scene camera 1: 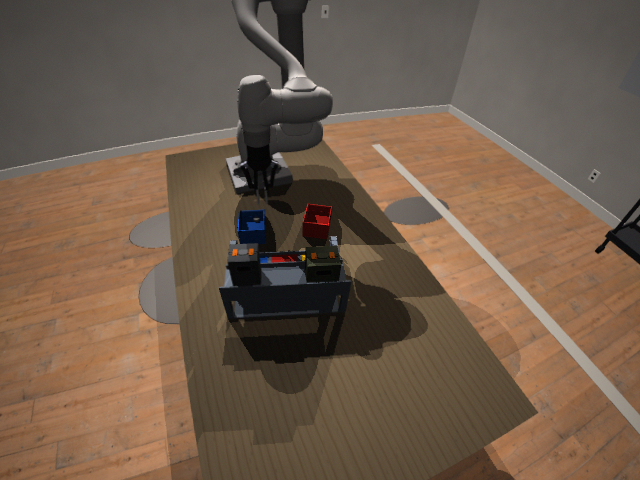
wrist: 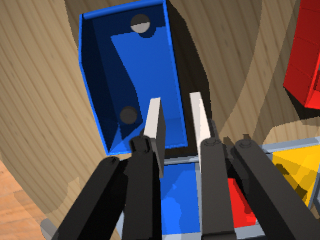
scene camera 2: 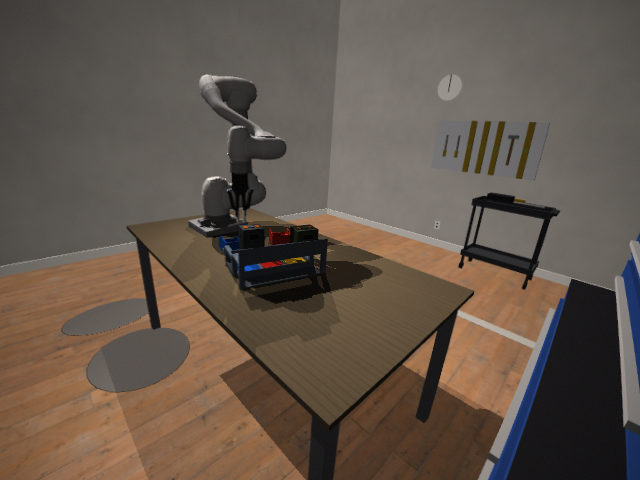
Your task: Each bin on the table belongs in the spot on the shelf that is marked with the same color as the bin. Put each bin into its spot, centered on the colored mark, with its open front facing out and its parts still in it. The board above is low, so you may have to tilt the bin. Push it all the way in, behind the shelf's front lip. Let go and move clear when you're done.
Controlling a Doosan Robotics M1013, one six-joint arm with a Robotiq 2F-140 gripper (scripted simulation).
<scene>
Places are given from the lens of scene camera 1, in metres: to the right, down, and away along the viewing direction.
blue bin (scene camera 1: 252, 234): -0.25, -0.02, 1.21
green toolbox (scene camera 1: 324, 265): 0.01, 0.07, 0.93
The marked spots on the blue bin and the green toolbox are 0.40 m apart.
</scene>
